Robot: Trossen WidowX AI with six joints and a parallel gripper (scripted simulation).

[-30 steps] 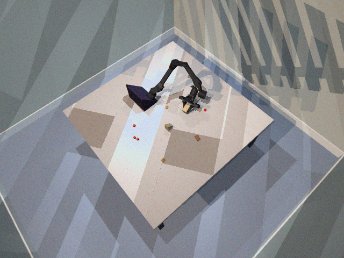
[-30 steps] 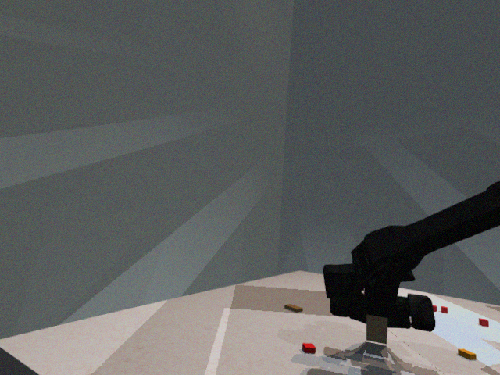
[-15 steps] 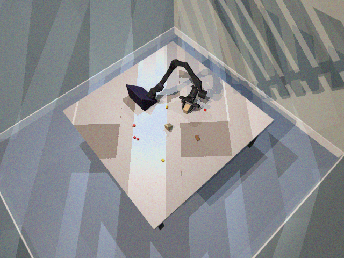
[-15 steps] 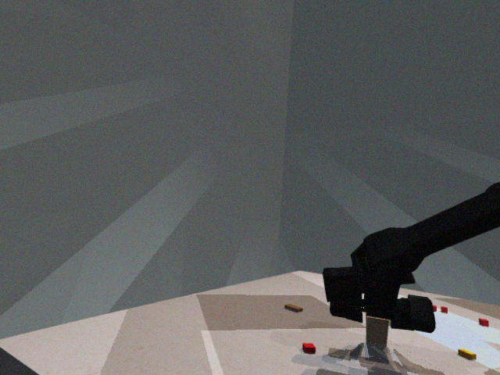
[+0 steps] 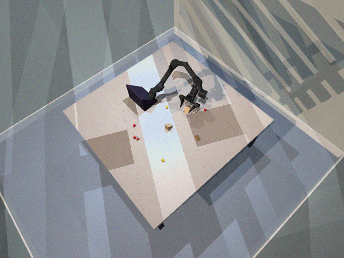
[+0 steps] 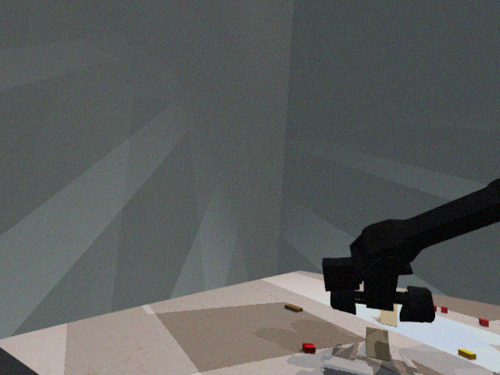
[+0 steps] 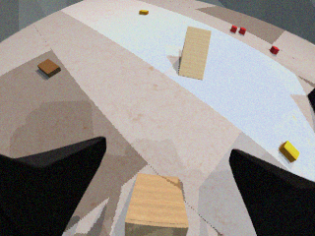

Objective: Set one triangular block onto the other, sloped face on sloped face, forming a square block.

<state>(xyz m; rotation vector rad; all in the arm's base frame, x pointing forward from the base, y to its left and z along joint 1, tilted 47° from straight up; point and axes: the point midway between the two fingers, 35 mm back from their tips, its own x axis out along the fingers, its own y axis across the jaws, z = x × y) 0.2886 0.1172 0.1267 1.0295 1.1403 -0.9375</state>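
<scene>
My gripper tip is now 160 mm to the right of the red cube, 90 mm short of it and 50 mm above it. Also, from my gripper tip: flat block 250 mm ahead, 80 mm to the right, 50 mm below.
</scene>
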